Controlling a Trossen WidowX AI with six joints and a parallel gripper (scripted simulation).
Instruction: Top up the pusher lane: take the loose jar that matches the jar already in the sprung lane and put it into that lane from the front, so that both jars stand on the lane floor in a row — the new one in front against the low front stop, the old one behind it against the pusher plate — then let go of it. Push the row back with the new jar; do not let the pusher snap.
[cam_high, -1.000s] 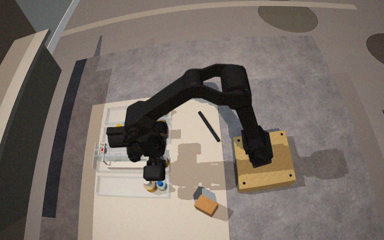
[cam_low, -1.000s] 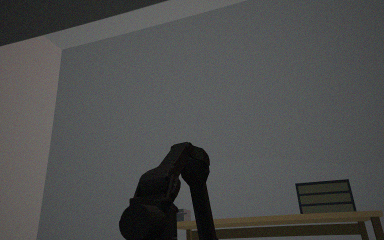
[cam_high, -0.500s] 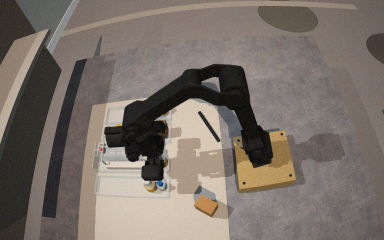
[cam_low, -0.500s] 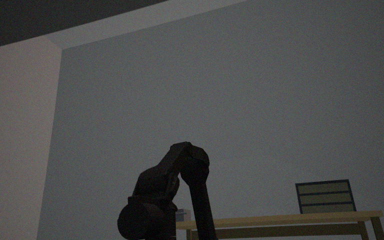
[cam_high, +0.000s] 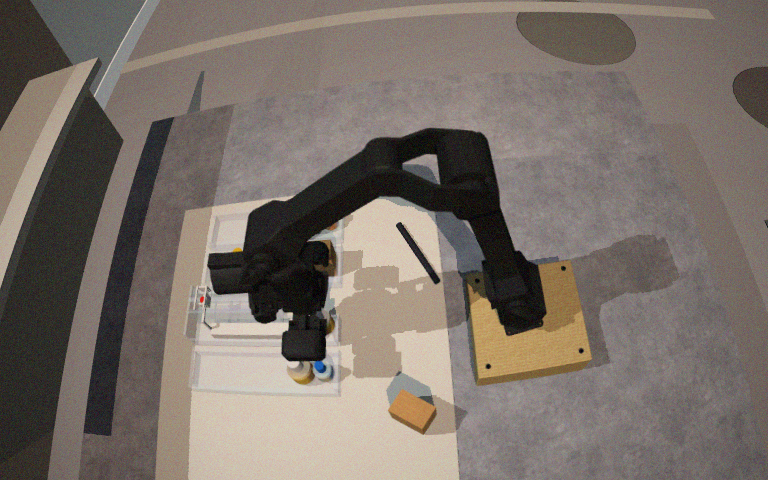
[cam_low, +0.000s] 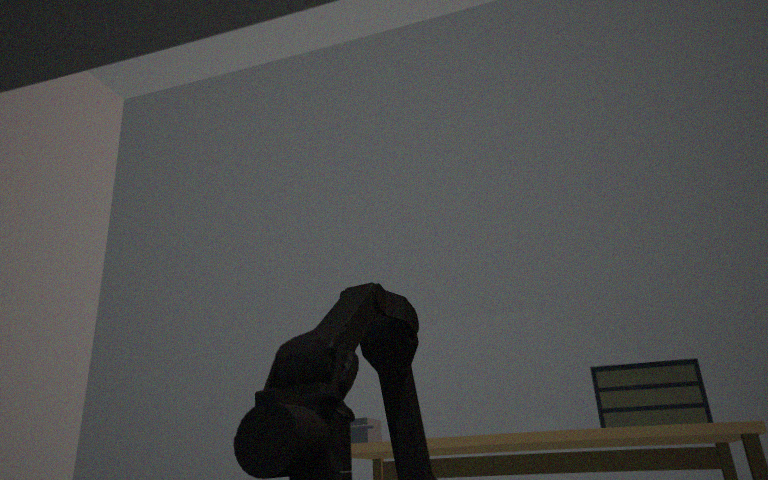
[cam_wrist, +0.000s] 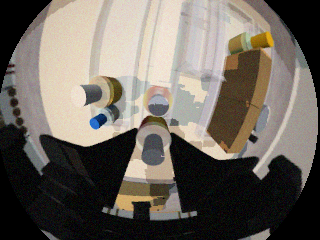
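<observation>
The clear lane is 14 cm ahead of my gripper tip, 5 cm to the right of it and 4 cm below it. From my gripper tip the other things lie so: black rod 18 cm behind, 12 cm to the right, 5 cm below.
</observation>
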